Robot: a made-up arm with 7 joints.
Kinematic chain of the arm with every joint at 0, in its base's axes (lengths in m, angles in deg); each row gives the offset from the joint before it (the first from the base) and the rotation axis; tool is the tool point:
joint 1: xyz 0 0 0.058 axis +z
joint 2: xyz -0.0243 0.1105 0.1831 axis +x
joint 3: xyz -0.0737 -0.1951 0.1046 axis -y
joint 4: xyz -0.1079 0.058 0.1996 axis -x
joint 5: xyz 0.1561 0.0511 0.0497 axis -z
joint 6: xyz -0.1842 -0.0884 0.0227 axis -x
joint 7: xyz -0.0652 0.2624 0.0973 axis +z
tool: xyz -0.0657 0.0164 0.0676
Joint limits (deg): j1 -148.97..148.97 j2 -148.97..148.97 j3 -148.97..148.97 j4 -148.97..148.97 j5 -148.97..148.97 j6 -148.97..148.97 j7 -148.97..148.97
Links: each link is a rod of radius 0.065 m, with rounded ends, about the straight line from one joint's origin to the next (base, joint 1, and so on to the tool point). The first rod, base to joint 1, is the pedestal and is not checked.
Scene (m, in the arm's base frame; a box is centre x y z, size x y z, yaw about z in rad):
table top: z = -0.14
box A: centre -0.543 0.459 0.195 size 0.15 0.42 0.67 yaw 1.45
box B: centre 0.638 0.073 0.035 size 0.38 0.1 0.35 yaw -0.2
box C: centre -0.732 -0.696 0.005 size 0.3 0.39 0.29 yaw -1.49
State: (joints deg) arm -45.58 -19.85 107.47 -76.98 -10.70 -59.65 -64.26
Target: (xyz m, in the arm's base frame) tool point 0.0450 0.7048 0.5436
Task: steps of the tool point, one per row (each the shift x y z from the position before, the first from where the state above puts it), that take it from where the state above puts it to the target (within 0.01 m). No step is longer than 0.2 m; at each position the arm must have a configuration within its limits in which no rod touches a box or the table.
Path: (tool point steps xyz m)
1: 0.0180 0.0677 0.1585
2: 0.0497 0.0887 0.1131
3: 0.0631 0.1129 0.0711
4: 0.0805 0.1430 0.0379
5: 0.0244 0.0783 0.0396
6: 0.0403 0.1026 0.0112
7: 0.0682 0.1105 -0.0243
8: 0.1025 0.0959 -0.0613
9: 0.1327 0.0560 -0.0928

